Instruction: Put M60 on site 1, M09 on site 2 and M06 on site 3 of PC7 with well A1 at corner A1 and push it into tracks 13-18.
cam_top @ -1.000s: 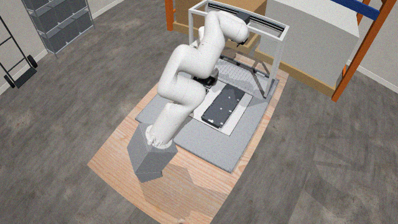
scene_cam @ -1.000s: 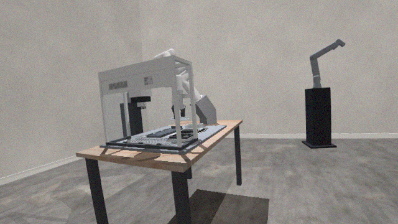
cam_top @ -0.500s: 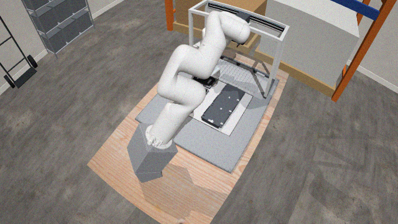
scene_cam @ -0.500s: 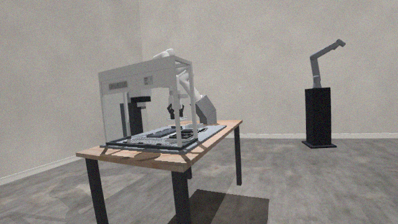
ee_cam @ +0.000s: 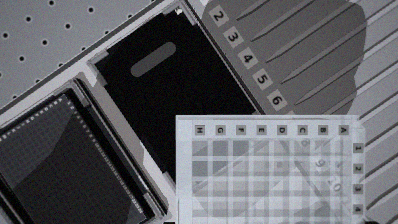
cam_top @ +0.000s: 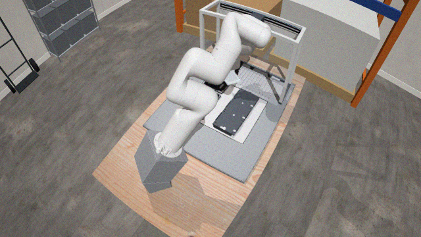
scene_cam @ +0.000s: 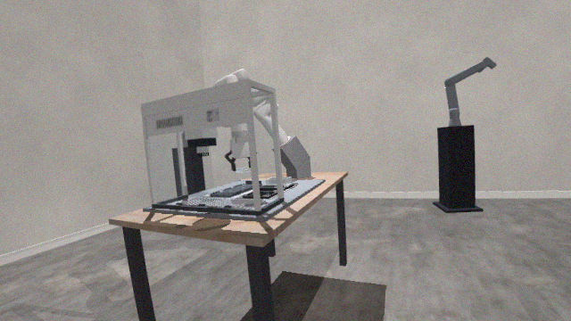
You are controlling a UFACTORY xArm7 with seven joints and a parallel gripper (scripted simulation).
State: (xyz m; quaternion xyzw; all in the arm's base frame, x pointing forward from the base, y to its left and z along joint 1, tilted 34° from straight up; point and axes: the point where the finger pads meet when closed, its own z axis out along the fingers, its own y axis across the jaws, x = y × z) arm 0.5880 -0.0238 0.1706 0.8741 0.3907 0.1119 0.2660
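My hand is 13 cm past the dark plate carrier PC7, 9 cm to the left of it and 12 cm above it. Also, from my hand: clear plate (1 cm below); white apron (12 cm behind, 1 cm to the right, 14 cm below); deep-well block M09 (9 cm behind, 11 cm to the left, 12 cm below).
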